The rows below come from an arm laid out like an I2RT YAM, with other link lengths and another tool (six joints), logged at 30 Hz.
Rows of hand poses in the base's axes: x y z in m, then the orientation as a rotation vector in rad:
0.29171 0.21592 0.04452 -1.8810 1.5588 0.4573
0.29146 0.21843 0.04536 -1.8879 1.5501 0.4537
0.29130 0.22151 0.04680 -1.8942 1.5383 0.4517
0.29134 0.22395 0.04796 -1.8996 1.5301 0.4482
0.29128 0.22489 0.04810 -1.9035 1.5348 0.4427
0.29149 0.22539 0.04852 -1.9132 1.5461 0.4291
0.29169 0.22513 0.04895 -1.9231 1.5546 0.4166
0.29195 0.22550 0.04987 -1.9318 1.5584 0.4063
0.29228 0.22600 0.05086 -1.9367 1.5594 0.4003
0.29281 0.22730 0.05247 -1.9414 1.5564 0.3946
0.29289 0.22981 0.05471 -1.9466 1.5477 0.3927
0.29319 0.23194 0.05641 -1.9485 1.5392 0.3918
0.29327 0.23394 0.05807 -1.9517 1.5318 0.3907
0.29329 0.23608 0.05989 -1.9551 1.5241 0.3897
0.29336 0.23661 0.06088 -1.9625 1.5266 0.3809
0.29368 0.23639 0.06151 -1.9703 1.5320 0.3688
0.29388 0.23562 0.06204 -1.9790 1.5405 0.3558
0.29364 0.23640 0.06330 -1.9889 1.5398 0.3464
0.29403 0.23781 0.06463 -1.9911 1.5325 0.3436
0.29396 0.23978 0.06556 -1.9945 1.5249 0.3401
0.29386 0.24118 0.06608 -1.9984 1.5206 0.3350
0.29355 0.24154 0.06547 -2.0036 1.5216 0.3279
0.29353 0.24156 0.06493 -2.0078 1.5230 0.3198
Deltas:
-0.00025 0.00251 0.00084 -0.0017 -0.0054 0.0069
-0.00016 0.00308 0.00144 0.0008 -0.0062 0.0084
0.00004 0.00244 0.00116 -0.0009 -0.0054 0.0059
-0.00006 0.00094 0.00014 -0.0068 -0.0001 -0.0016
0.00021 0.00050 0.00042 -0.0168 -0.0004 -0.0036
0.00020 -0.00026 0.00043 -0.0152 -0.0010 -0.0019
0.00026 0.00037 0.00092 -0.0114 -0.0023 0.0003
0.00033 0.00050 0.00099 -0.0059 -0.0020 0.0007
0.00053 0.00130 0.00161 -0.0038 -0.0040 0.0025
0.00008 0.00251 0.00224 -0.0001 -0.0044 0.0065
0.00030 0.00213 0.00170 0.0024 -0.0045 0.0049
0.00008 0.00200 0.00166 0.0009 -0.0037 0.0050
0.00002 0.00214 0.00182 0.0009 -0.0038 0.0053
0.00007 0.00053 0.00099 -0.0094 -0.0024 0.0005
0.00032 -0.00022 0.00063 -0.0122 -0.0029 -0.0016
0.00020 -0.00077 0.00053 -0.0146 -0.0015 -0.0028
-0.00024 0.00078 0.00126 -0.0099 -0.0036 0.0032
0.00039 0.00141 0.00133 0.0009 -0.0049 0.0041
-0.00007 0.00197 0.00093 -0.0001 -0.0051 0.0047
-0.00010 0.00140 0.00052 -0.0026 -0.0043 0.0030
-0.00031 0.00036 -0.00061 -0.0066 -0.0025 0.0005
-0.00002 0.00002 -0.00054 -0.0065 -0.0032 -0.0005

